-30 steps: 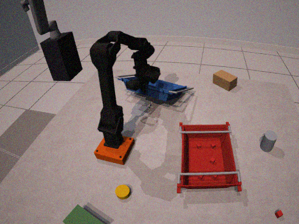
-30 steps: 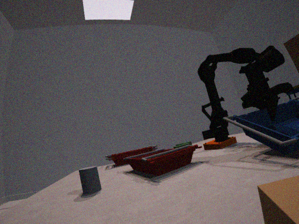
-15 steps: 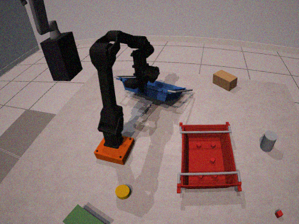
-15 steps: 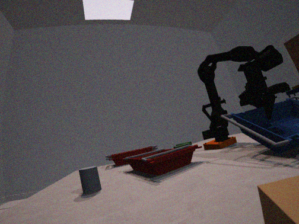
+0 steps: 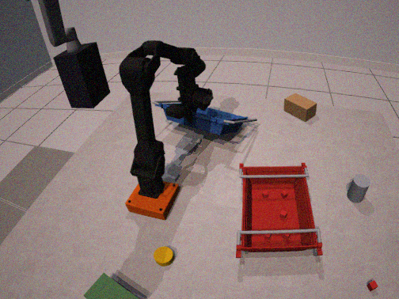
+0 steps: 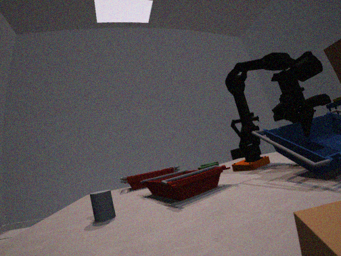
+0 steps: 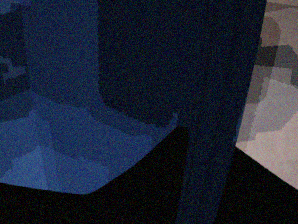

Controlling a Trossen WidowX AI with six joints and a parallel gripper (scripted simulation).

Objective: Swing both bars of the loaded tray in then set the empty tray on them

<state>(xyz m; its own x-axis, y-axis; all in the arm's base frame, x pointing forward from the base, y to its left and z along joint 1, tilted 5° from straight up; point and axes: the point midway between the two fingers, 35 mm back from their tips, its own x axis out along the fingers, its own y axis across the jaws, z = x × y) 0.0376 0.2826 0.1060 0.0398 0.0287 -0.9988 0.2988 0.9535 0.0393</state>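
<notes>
The blue tray lies 80 mm to the left of my gripper tip, 20 mm ahead of it and 10 mm below it. The rest, counted from my gripper tip: tan box (390 mm ahead, 260 mm to the left, 50 mm below); then yellow disc (480 mm to the right, 70 mm below, 70 mm ahead); then grey cylinder (580 mm ahead, 190 mm to the right, 50 mm below).
</notes>
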